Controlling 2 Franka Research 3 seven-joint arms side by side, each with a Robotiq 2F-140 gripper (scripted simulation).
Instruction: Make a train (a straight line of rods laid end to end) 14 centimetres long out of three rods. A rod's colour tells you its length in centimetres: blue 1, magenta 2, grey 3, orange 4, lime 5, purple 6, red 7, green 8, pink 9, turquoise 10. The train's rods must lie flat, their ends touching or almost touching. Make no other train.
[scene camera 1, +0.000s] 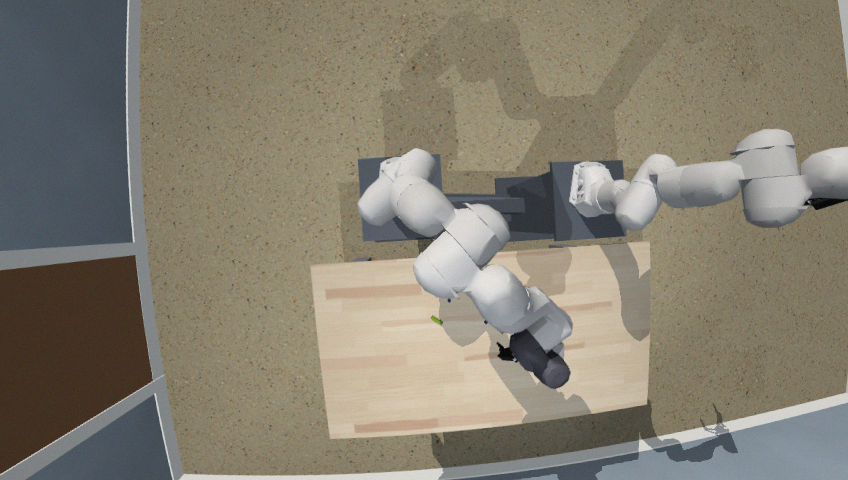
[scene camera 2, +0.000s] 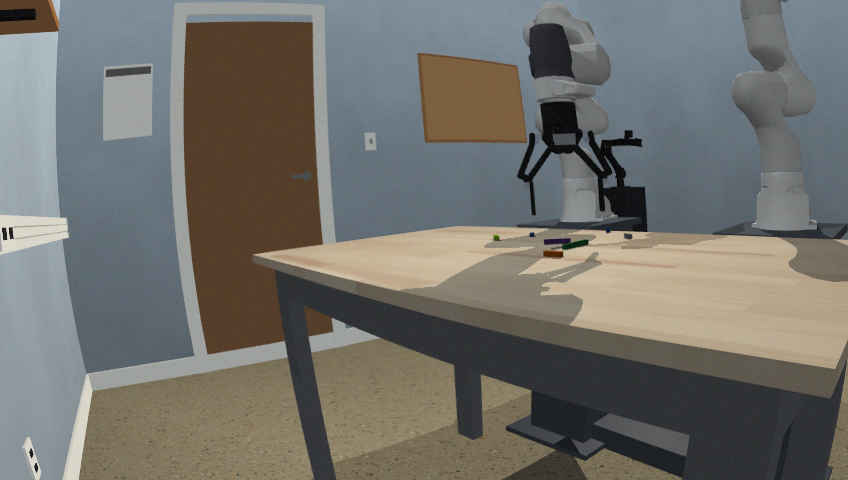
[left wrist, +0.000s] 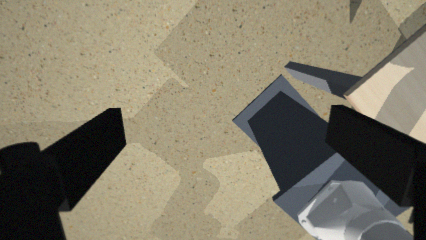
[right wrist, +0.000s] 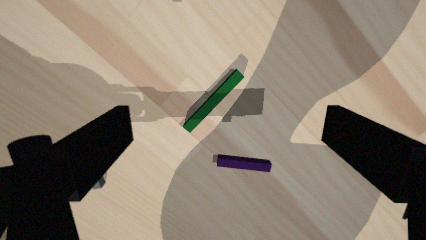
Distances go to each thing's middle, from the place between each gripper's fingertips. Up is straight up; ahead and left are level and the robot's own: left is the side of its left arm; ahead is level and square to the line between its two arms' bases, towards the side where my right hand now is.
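Labels:
You'd find the green rod (right wrist: 225, 88) 70 mm below my right hand (scene camera 2: 568, 212), 10 mm behind it and 10 mm to the left of it.
As for my left hand, the green rod is 410 mm below it, 520 mm ahead of it and 880 mm to the right of it. Going by its middle, the green rod is nearer to my right hand than to my left hand.

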